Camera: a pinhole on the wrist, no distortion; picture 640 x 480 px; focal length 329.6 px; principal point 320.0 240.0 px. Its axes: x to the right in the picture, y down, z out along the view. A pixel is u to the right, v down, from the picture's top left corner.
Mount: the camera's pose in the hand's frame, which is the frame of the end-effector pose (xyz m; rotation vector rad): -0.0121 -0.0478 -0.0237 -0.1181 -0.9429 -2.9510
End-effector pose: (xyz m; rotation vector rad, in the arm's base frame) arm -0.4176 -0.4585 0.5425 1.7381 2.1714 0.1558
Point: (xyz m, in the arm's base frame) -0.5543 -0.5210 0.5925
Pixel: behind the camera
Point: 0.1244 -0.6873 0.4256
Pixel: 509 122
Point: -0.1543 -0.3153 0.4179
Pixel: 212 140
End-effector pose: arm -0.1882 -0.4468 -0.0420 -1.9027 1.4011 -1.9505
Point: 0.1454 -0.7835 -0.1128
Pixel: 285 377
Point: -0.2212 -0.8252 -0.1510
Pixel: 188 114
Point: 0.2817 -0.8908 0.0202
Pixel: 216 460
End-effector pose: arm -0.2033 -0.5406 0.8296 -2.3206 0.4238 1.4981
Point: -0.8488 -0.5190 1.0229
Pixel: 605 255
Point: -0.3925 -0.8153 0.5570
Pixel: 150 43
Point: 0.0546 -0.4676 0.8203
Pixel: behind the camera
